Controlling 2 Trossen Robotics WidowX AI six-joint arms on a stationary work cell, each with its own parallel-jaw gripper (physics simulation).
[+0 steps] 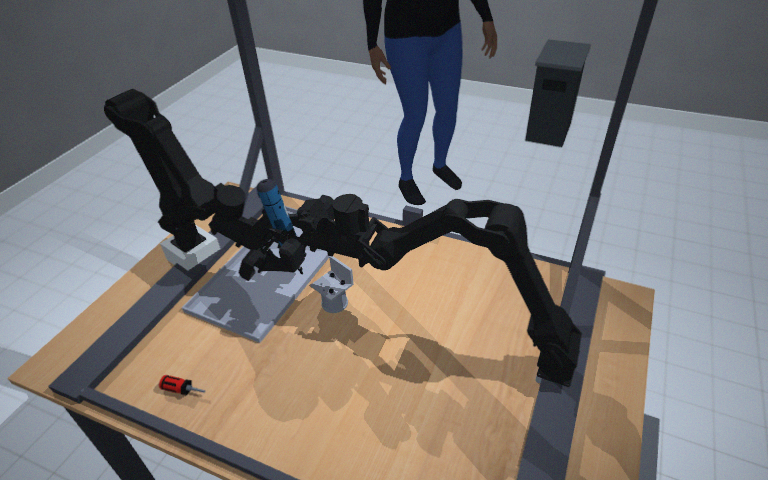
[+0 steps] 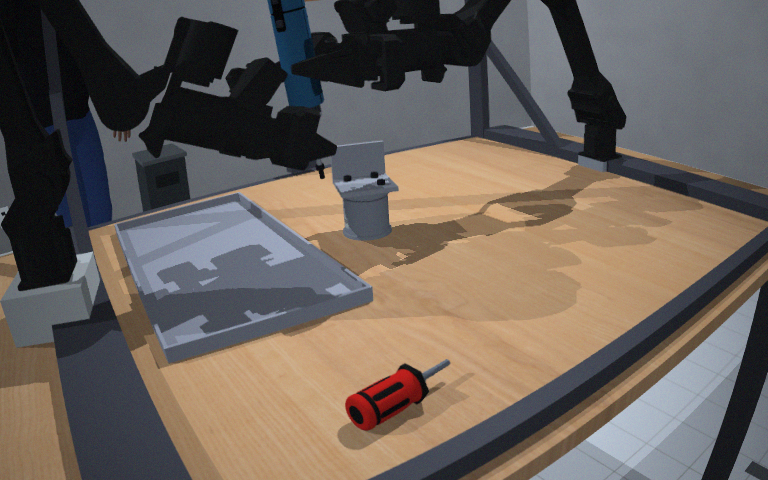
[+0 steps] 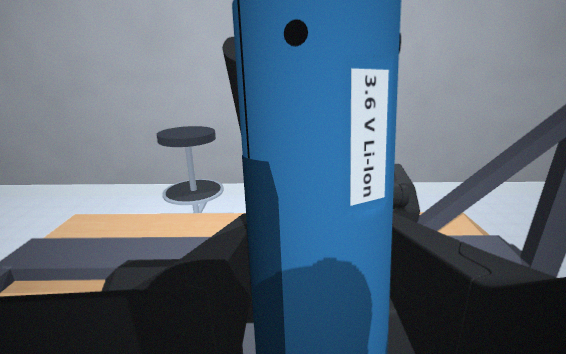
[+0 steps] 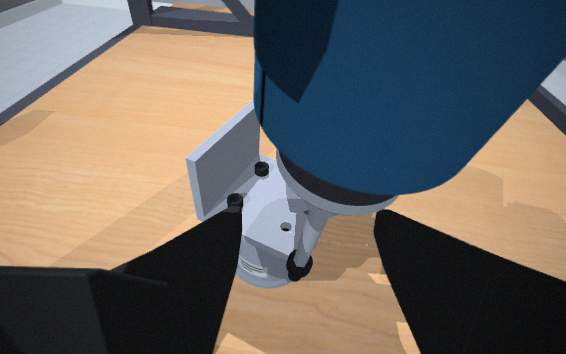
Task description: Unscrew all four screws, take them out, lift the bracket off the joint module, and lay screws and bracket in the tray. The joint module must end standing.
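The grey joint module (image 1: pixel 334 302) (image 2: pixel 367 217) stands upright, with the L-shaped bracket (image 1: pixel 342 270) (image 2: pixel 358 160) (image 4: pixel 225 165) on top. Three black screws show on the bracket; one screw (image 2: pixel 347 178) (image 4: pixel 261 168) is near its upright wall. An open hole (image 4: pixel 285 226) shows in the bracket. My left gripper (image 3: pixel 311 222) is shut on the blue electric screwdriver (image 1: pixel 272 203) (image 2: pixel 303 50) (image 3: pixel 320 100) (image 4: pixel 400 100), held upright above the table. A loose black screw (image 2: pixel 321 170) (image 4: pixel 300 265) hangs at its bit tip. My right gripper (image 4: pixel 308 219) is open, its fingers either side of the bit.
The grey tray (image 1: pixel 220 328) (image 2: pixel 271 333) lies left of the module, partly under my right arm. A red screwdriver (image 1: pixel 175 384) (image 2: pixel 390 396) lies near the table's front edge. Dark frame beams border the table. A person (image 1: pixel 424 84) stands behind it.
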